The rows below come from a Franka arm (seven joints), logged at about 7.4 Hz.
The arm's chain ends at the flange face. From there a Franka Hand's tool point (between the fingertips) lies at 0.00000 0.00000 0.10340 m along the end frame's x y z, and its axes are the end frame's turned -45 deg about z.
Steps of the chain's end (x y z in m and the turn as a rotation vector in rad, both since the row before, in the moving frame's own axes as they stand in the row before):
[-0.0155, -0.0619, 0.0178, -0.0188, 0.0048, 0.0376]
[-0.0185, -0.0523, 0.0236, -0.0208, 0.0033, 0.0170]
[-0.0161, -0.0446, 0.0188, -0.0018, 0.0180, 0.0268]
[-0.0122, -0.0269, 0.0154, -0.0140, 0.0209, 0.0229]
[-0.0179, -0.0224, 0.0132, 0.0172, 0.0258, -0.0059]
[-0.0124, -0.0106, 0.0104, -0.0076, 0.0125, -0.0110]
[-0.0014, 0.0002, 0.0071, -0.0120, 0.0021, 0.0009]
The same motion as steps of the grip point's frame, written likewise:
[0.0318, -0.0530, 0.0178, -0.0167, -0.0099, 0.0376]
[0.0226, -0.0483, 0.0236, -0.0170, -0.0124, 0.0170]
[0.0213, -0.0415, 0.0188, -0.0140, 0.0115, 0.0268]
[0.0109, -0.0251, 0.0154, -0.0247, 0.0049, 0.0229]
[0.0063, -0.0279, 0.0132, -0.0061, 0.0304, -0.0059]
[-0.0009, -0.0148, 0.0104, -0.0142, 0.0035, -0.0110]
[-0.0019, 0.0002, 0.0071, -0.0100, -0.0070, 0.0009]

